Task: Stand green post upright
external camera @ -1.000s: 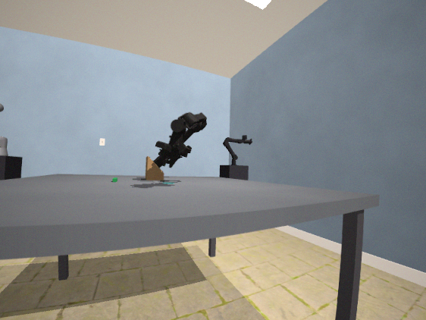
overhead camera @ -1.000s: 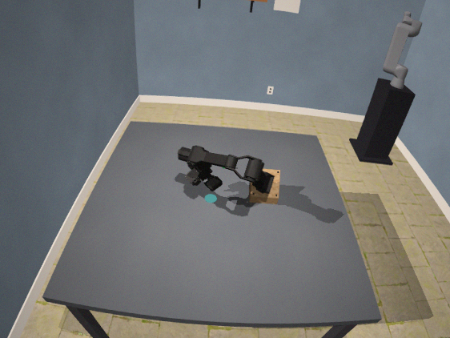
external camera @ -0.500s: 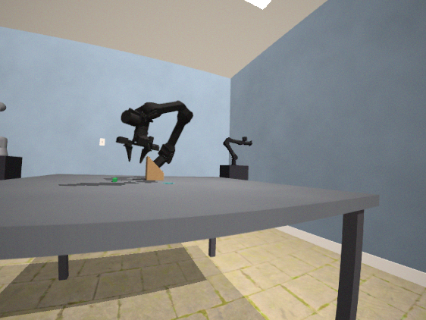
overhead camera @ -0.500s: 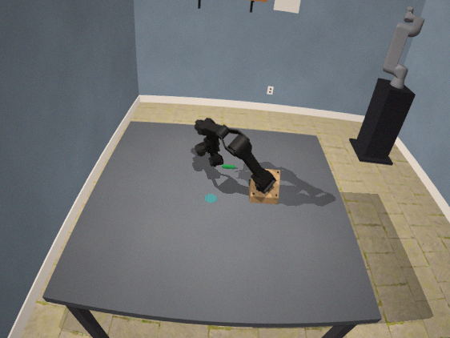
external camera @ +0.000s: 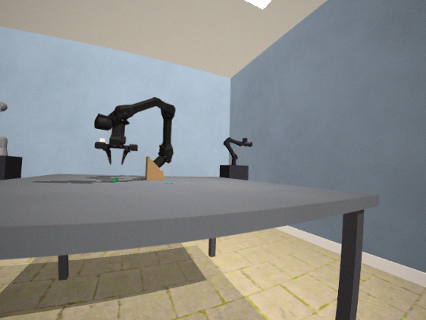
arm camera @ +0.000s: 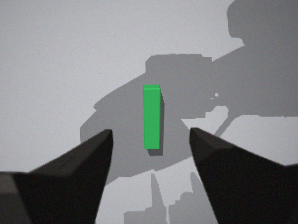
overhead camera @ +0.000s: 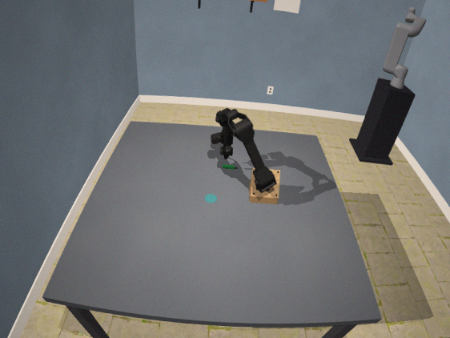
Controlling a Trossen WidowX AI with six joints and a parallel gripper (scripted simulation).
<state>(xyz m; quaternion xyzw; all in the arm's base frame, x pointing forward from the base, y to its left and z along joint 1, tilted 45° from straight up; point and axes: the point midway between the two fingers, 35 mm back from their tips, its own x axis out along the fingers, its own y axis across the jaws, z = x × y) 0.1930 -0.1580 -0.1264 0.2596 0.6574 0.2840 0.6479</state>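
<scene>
The green post is 20 mm behind my hand and 110 mm below it. Round my hand: cyan circle: 50 mm ahead, 240 mm to the left, 110 mm below.
</scene>
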